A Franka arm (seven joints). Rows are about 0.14 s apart.
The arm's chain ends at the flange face. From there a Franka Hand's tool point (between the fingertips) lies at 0.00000 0.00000 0.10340 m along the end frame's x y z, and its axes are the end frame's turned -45 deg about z.
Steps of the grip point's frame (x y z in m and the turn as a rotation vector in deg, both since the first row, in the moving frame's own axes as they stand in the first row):
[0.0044, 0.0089, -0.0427, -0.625, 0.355, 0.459]
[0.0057, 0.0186, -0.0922, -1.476, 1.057, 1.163]
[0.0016, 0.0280, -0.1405, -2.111, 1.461, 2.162]
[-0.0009, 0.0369, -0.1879, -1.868, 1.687, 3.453]
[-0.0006, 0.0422, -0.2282, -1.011, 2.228, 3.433]
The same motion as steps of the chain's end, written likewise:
[0.0082, 0.0028, -0.0427, -0.191, 0.693, 0.459]
[0.0140, 0.0086, -0.0921, -0.296, 1.791, 1.163]
[0.0164, 0.0178, -0.1404, -0.460, 2.526, 2.162]
[0.0209, 0.0264, -0.1878, -0.128, 2.514, 3.453]
[0.0252, 0.0317, -0.2281, 0.861, 2.290, 3.433]

